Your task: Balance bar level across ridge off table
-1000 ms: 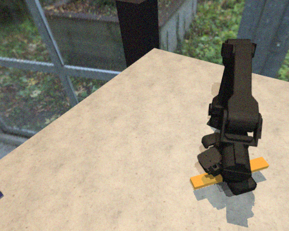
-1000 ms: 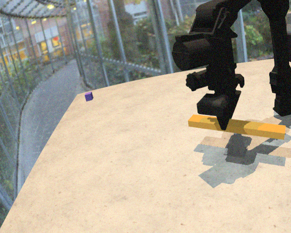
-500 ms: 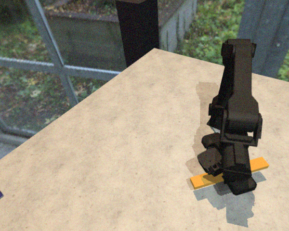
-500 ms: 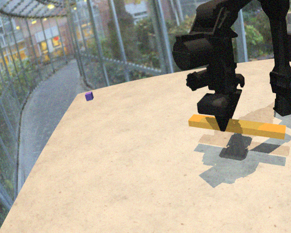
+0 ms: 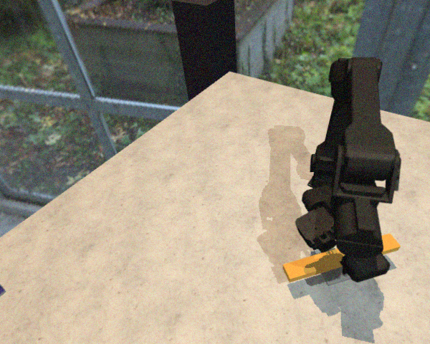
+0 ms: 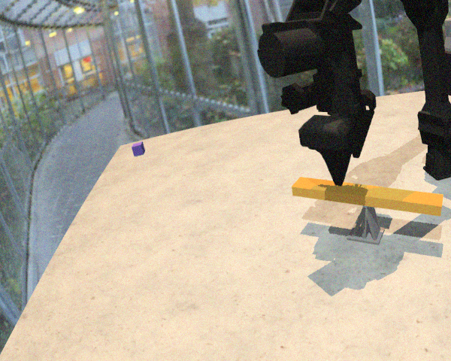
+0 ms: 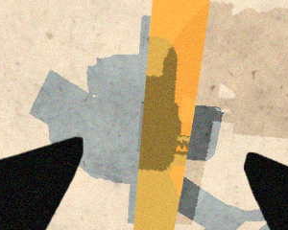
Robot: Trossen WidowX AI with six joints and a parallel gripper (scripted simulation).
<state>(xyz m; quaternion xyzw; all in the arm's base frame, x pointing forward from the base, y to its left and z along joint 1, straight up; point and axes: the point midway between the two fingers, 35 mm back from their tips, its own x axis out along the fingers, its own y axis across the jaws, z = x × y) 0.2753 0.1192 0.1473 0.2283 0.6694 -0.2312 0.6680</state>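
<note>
Now: the orange bar 40 mm below my gripper tip, 30 mm behind it and 20 mm to the left of it. Round my gripper tip: purple cube 620 mm to the right, 460 mm ahead, 100 mm below.
</note>
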